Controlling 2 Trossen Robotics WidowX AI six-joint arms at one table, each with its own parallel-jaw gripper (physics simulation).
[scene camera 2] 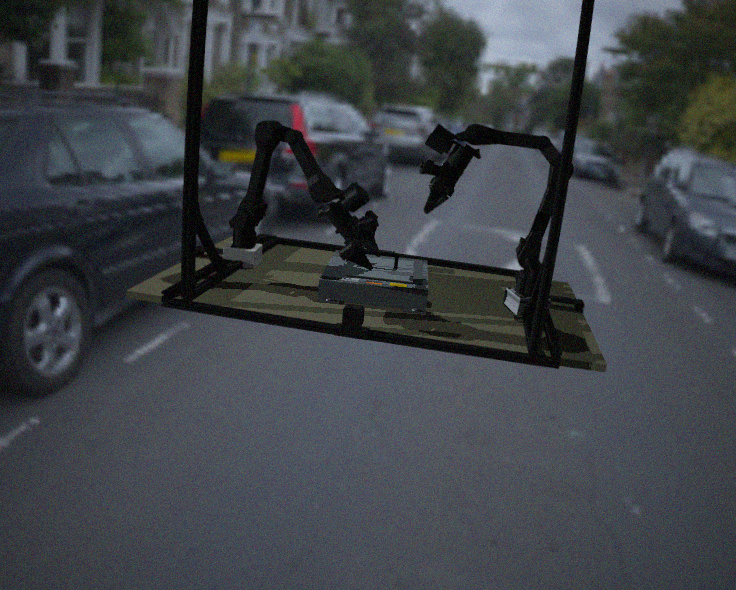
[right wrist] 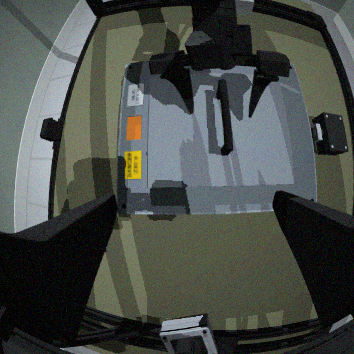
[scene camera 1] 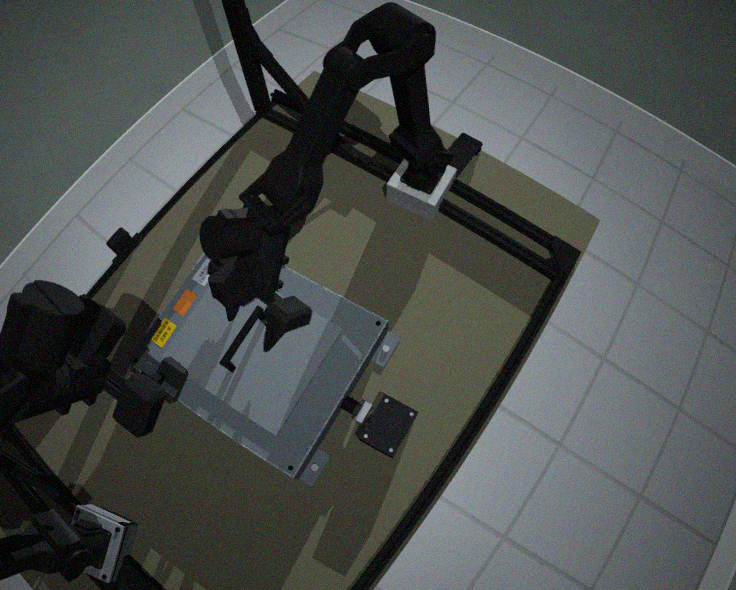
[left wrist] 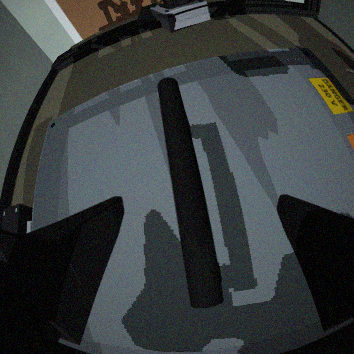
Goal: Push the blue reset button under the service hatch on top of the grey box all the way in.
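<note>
The grey box (scene camera 1: 258, 439) (scene camera 2: 368, 296) (left wrist: 50, 175) (right wrist: 302, 165) lies on the table. Its top hatch (scene camera 1: 294, 374) (right wrist: 260, 150) appears to lie flat and carries a black bar handle (scene camera 1: 242, 341) (scene camera 2: 396, 263) (left wrist: 187, 200) (right wrist: 226, 120). The blue reset button does not show in any view. My left gripper (scene camera 1: 250, 331) (scene camera 2: 372, 258) (left wrist: 203, 204) (right wrist: 220, 113) is open and empty, low over the box top, with its fingers pointing down to either side of the handle's line. My right gripper (scene camera 1: 158, 393) (scene camera 2: 428, 208) (right wrist: 197, 200) is open and empty, high above the box's near edge in its wrist view.
Yellow (scene camera 1: 164, 331) (left wrist: 331, 95) (right wrist: 133, 165) and orange (scene camera 1: 184, 302) (right wrist: 134, 128) labels sit along one edge of the box. A black block (scene camera 1: 387, 424) (right wrist: 332, 134) stands beside the opposite edge. A dark frame (scene camera 1: 491, 393) surrounds the table. Shadows darken parts of the box top.
</note>
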